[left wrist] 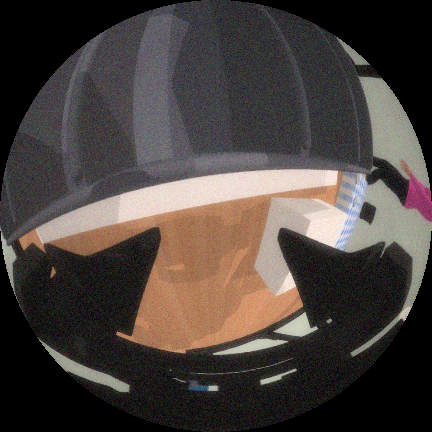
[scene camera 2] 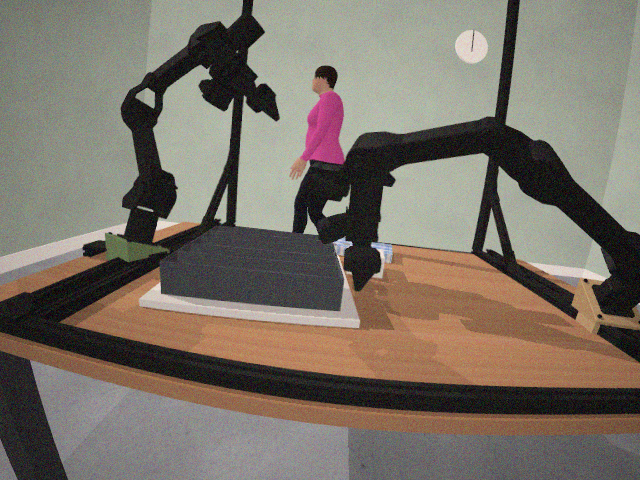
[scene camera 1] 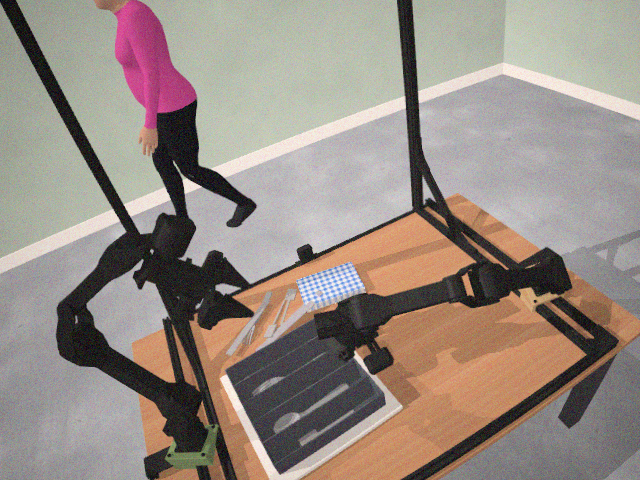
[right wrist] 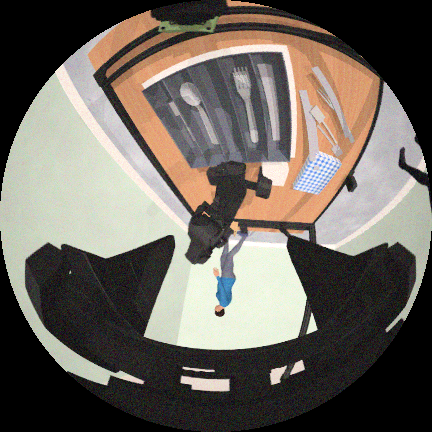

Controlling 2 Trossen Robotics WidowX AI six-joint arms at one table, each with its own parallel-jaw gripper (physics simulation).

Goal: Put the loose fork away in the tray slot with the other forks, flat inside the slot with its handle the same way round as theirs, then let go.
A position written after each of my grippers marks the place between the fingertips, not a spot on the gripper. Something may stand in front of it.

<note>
My right gripper [scene camera 1: 251,300] is open, with nothing in its grasp. A white block [left wrist: 312,217] rests on the table. Also in view: my left gripper [scene camera 2: 357,277] and a dark cutlery tray [scene camera 2: 273,268].
My left gripper also shows in the left wrist view [left wrist: 220,233], in scene camera 1 [scene camera 1: 364,347] and in the right wrist view [right wrist: 246,163]. My right gripper shows as well in scene camera 2 [scene camera 2: 269,112] and in the right wrist view [right wrist: 232,241]. The dark cutlery tray is seen too in the left wrist view [left wrist: 211,94] and in the right wrist view [right wrist: 213,79]. Scene camera 1 does not show the white block, which is hidden by my left arm.
</note>
